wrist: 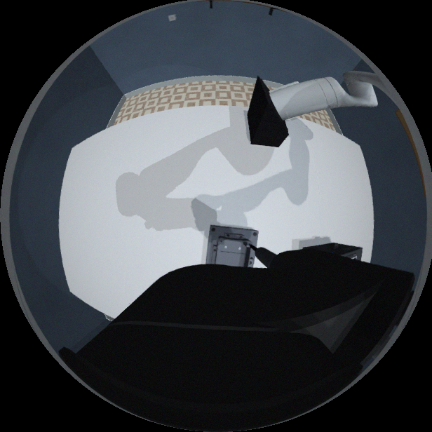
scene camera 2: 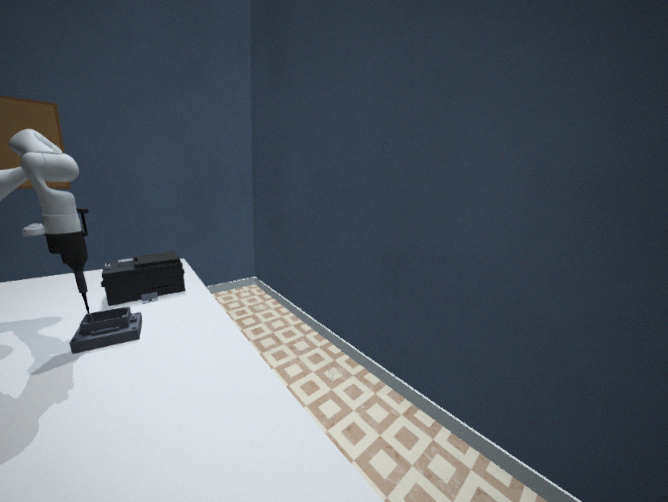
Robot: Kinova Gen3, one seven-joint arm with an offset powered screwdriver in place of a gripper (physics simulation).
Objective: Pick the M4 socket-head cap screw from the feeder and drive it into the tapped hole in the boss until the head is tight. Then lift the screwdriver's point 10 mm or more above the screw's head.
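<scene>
My screwdriver (scene camera 2: 88, 311) (wrist: 251, 245) points steeply down, with its thin black point at the left rear corner of the raised walls of the dark grey part in the scene view. In the wrist view the point is at the right side of those walls. The dark grey part (scene camera 2: 108, 340) (wrist: 214, 233) lies flat on the table. Its tapped hole and boss cannot be made out. The black feeder (scene camera 2: 143, 284) (wrist: 334, 248) stands behind the part in the scene view. The M4 screw is too small to tell, at the point or in the part; whether the point touches anything cannot be told.
The white table (scene camera 2: 178, 421) (wrist: 100, 200) carries the part and feeder. A small grey tab (scene camera 2: 149, 296) sits at the feeder's foot. A black wedge-shaped block (wrist: 266, 120) shows by the white arm (wrist: 310, 95) in the wrist view. The table edge runs beside the patterned floor (scene camera 2: 345, 388).
</scene>
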